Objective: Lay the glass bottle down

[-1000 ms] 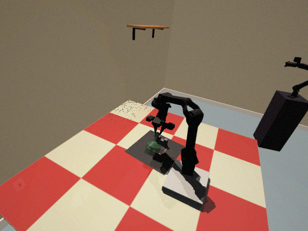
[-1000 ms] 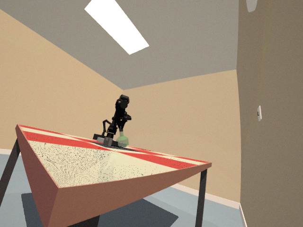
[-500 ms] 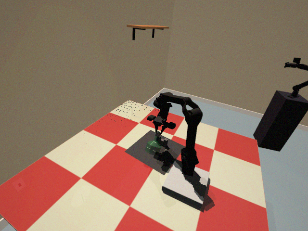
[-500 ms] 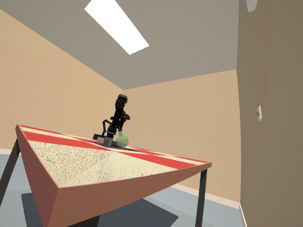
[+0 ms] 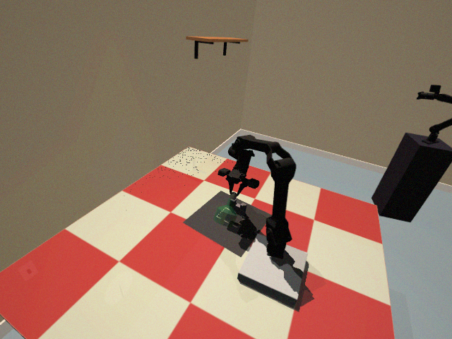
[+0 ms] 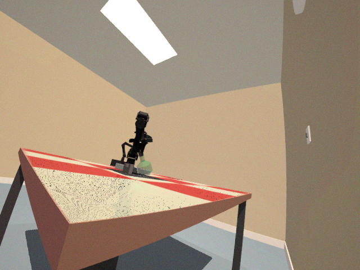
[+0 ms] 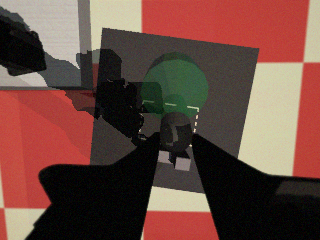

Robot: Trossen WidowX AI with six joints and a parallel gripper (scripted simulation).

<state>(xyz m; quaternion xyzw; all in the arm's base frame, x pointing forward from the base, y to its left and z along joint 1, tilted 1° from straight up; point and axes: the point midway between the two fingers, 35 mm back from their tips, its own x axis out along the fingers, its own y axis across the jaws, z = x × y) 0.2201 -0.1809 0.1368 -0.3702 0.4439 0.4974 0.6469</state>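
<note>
Right now the green glass bottle is 40 mm below my gripper tip, 30 mm to the left of it and 10 mm ahead of it. The rest, counted from my gripper tip: dark mat 140 mm below, 10 mm to the left.
</note>
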